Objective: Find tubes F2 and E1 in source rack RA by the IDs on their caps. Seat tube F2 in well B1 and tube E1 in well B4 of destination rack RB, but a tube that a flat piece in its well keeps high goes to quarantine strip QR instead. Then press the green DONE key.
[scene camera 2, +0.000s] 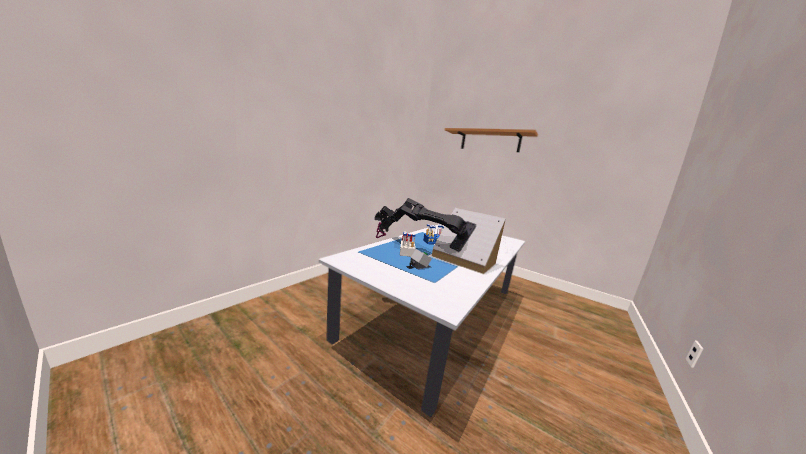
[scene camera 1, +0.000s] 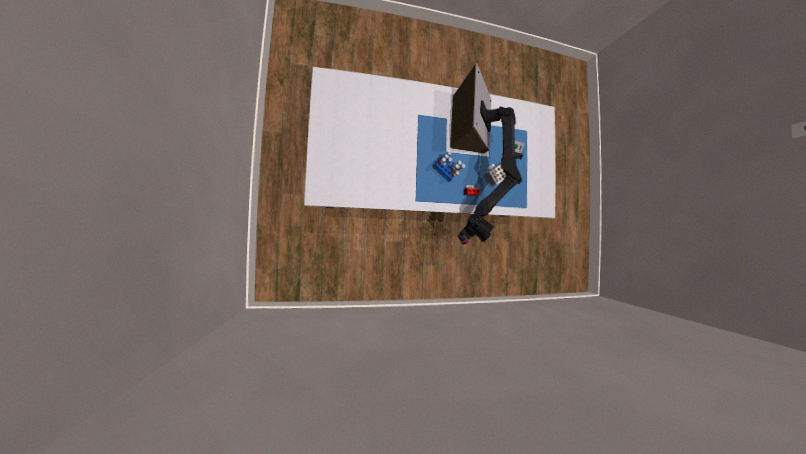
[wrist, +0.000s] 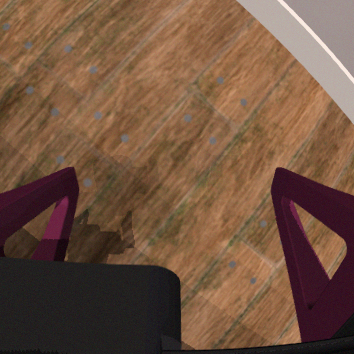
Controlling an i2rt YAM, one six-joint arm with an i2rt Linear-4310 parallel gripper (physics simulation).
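Places are measured from the arm's base along level axes (x ahead, y left, z up), in millimetres.
Where they show: gripper, fingertip midpoint: (scene camera 2: 376, 234) (scene camera 1: 467, 238) (wrist: 174, 177); arm's base, origin of the base link: (scene camera 2: 463, 236) (scene camera 1: 485, 117).
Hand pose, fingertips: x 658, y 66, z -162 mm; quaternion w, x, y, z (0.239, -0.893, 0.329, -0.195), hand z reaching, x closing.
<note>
Things, the pixels of their centre, and the offset from my fingertips. "spot": a spot on its surface instead. Level surfaces: height alone.
- white rack, body centre: (scene camera 2: 407, 248) (scene camera 1: 498, 174) dx -408, dy +125, dz +44 mm
- small red strip, body centre: (scene camera 1: 471, 191) dx -271, dy -33, dz +44 mm
- green key, surface spot: (scene camera 1: 516, 146) spot: dx -581, dy +195, dz +91 mm
- grey box, body centre: (scene camera 2: 421, 258) (scene camera 1: 515, 149) dx -579, dy +214, dz +61 mm
- blue mat, its level: dz +19 mm
- white table, its level: dz +16 mm
My gripper (scene camera 1: 464, 240) (scene camera 2: 380, 231) (wrist: 174, 177) is open and empty, held in the air beyond the table's edge; in the wrist view floor shows between its magenta fingers. A blue rack (scene camera 1: 446, 170) (scene camera 2: 431, 239) holds several tubes with pale caps. A white rack (scene camera 1: 496, 174) (scene camera 2: 407, 248) also holds tubes and is partly hidden by the arm in scene camera 1. Which is RA or RB, and the cap IDs, I cannot read. A small red strip (scene camera 1: 472, 191) lies between the racks and the table edge. A green key (scene camera 1: 517, 146) shows on a grey box (scene camera 2: 420, 258) near the arm.
The racks, strip and box stand on a blue mat (scene camera 1: 431, 188) (scene camera 2: 434, 274) on the white table (scene camera 1: 360, 140) (scene camera 2: 451, 307). A large wedge-shaped stand (scene camera 1: 470, 112) (scene camera 2: 479, 234) carries the arm's base. A wooden shelf (scene camera 2: 490, 132) hangs on the wall.
</note>
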